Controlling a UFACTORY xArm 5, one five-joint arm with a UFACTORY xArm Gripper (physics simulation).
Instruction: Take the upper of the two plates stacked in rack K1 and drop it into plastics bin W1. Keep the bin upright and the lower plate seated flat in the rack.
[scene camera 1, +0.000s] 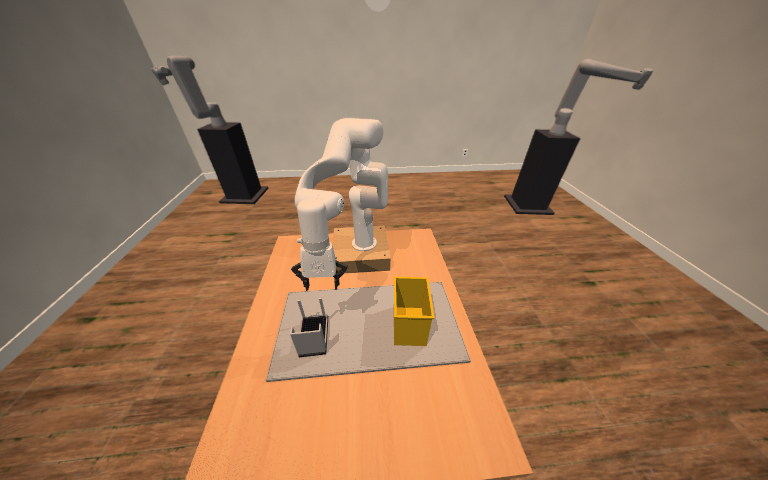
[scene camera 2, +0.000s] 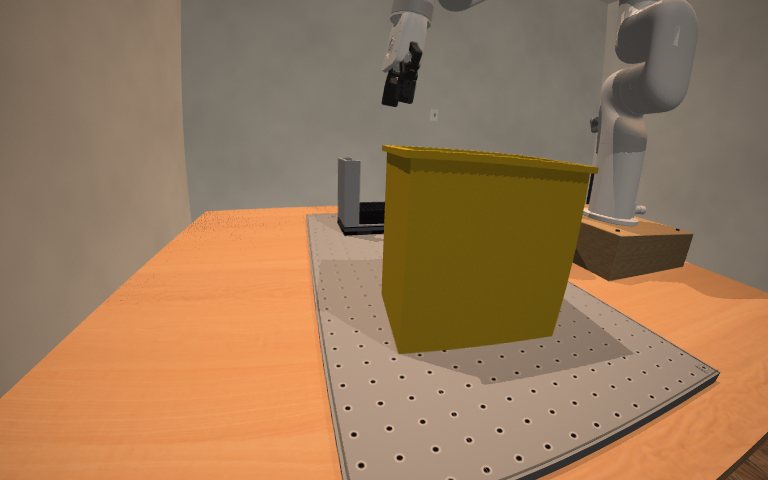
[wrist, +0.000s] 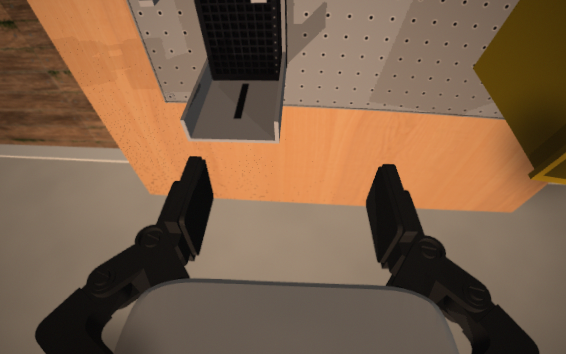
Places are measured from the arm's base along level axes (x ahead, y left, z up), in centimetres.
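Pixels of known places: gripper, fingertip midpoint: (scene camera 1: 322, 287) (scene camera 2: 395, 104) (wrist: 290, 179); arm's base at its link origin: (scene camera 1: 364, 243) (scene camera 2: 608, 218).
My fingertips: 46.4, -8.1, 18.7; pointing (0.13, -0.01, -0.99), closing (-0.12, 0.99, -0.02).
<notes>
For each thing: its top centre in the pictures, then the offset to it from my fingertips, as dx, dy, dz. Level surfaces: height alone.
- Rack K1 at its top centre: (wrist: 217, 74) (scene camera 2: 379, 159) (scene camera 1: 307, 312) +2.0, -6.1, -10.8
- black gridded plate at its top centre: (wrist: 238, 30) (scene camera 2: 373, 206) (scene camera 1: 312, 331) +3.0, -5.9, -20.6
- Plastics bin W1 at its top centre: (scene camera 2: 482, 152) (scene camera 1: 412, 295) -4.3, +29.9, -7.3
- grey board at its surface level: dz -25.3
- wooden table at its surface level: dz -26.6
Rack K1 (scene camera 1: 309, 344) (scene camera 2: 348, 192) (wrist: 262, 117) is a grey holder with upright walls on the left of the perforated board. A black gridded plate (scene camera 1: 312, 323) (scene camera 2: 370, 212) (wrist: 240, 45) lies low and flat in it. The upper and lower plates cannot be told apart. Plastics bin W1 (scene camera 1: 411, 331) (scene camera 2: 481, 254) (wrist: 520, 75) is yellow, open-topped and upright on the right, and hides part of the rack in scene camera 2. My gripper (scene camera 1: 321, 287) (scene camera 2: 398, 103) (wrist: 290, 179) is open and empty, above rack height and on the robot-base side of the rack.
The grey board (scene camera 1: 368, 362) (scene camera 2: 334, 421) (wrist: 350, 71) lies on the wooden table (scene camera 1: 362, 424) (scene camera 2: 198, 339) (wrist: 325, 150). My arm stands on a wooden block (scene camera 1: 368, 264) (scene camera 2: 645, 254) behind the board. Two thin uprights (scene camera 1: 301, 309) (scene camera 1: 321, 307) rise at the rack's base-side end.
</notes>
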